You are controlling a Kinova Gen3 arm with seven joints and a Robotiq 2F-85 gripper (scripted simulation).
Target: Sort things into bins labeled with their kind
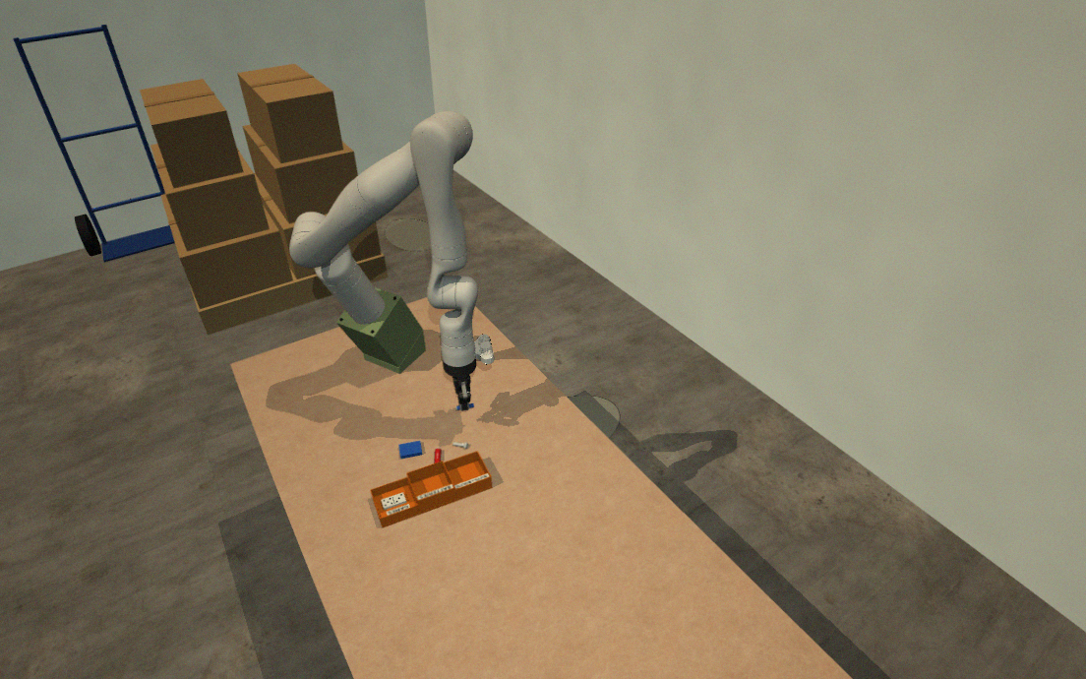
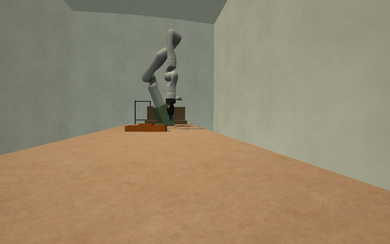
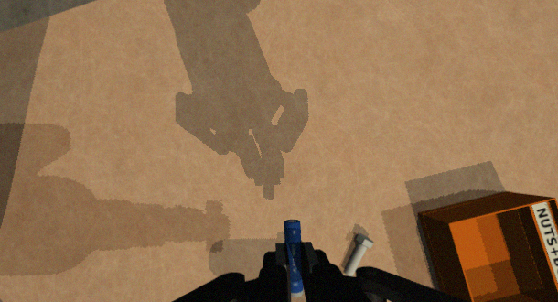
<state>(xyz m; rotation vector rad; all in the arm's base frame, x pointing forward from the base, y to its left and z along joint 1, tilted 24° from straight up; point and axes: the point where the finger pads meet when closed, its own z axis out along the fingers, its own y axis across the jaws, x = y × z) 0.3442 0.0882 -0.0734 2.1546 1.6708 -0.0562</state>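
Now: hand 150 mm short of the joined orange bins, 150 mm to the left of it and 60 mm above it. Also, from my hand: thin blue stick-like thing (20 mm below); grey bolt (50 mm ahead, 40 mm to the right, 80 mm below); red battery (60 mm ahead, 100 mm to the right, 80 mm below).
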